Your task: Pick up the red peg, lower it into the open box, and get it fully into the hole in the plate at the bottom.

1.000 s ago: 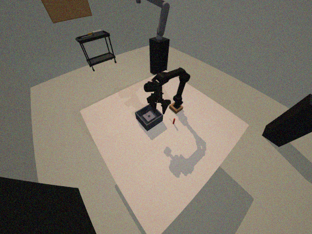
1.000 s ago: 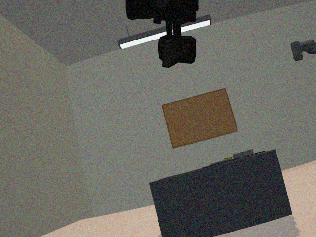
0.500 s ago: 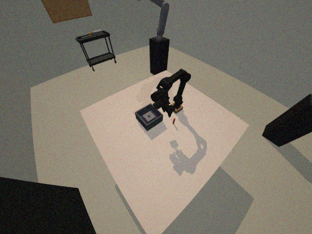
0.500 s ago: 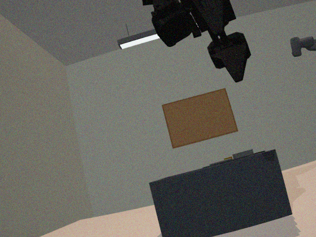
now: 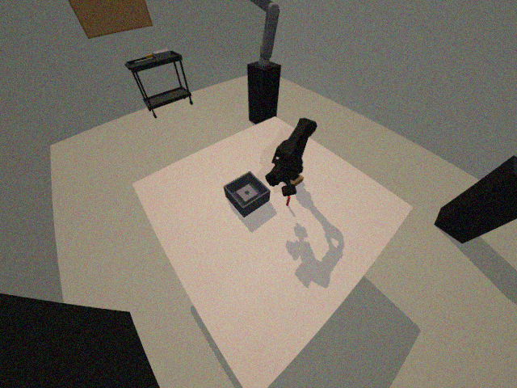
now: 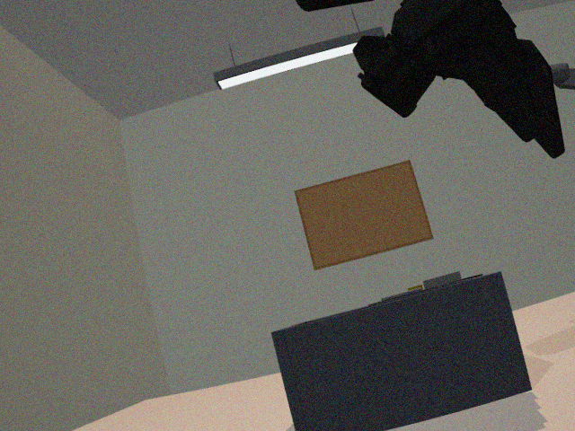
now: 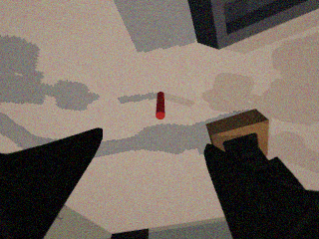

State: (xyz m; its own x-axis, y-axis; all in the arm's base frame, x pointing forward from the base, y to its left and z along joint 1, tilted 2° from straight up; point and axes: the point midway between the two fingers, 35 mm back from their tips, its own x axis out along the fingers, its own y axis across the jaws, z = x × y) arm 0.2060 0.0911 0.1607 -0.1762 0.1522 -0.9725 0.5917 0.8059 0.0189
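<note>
The red peg lies 130 mm below my gripper tip, 30 mm behind it and 10 mm to the left of it. The rest, counted from my gripper tip: dark box 190 mm to the right, 140 mm below, 120 mm ahead.
</note>
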